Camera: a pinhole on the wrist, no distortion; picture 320 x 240 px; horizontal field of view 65.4 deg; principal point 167.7 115.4 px. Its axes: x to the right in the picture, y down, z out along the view. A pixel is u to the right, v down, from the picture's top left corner.
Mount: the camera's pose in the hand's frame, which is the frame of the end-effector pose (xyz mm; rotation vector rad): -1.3 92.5 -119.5 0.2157 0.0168 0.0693
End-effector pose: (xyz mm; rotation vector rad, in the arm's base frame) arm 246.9 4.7 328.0 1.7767 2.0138 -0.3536
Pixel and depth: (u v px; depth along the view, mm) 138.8 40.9 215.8
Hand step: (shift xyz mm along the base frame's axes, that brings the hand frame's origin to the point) -4.9 -53.1 -61.7
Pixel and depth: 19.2 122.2 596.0
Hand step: 56.3 -522.1 -252.1
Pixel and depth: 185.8 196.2 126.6
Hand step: 105.8 16.8 -5.6
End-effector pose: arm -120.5 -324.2 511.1 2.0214 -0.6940 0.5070
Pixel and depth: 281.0 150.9 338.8
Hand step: 86.2 -266.3 32.1
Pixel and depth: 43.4 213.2 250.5
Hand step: -165.6 -146.2 -69.4
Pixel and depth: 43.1 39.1 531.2
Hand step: -25.7 -165.0 -452.5
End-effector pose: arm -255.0 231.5 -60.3 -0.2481 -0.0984 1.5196
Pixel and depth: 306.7 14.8 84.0
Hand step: -31.2 46.4 -58.3
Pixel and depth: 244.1 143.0 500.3
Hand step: -123.5 198.6 342.9
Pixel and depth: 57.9 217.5 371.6
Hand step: -215.5 -132.5 251.2
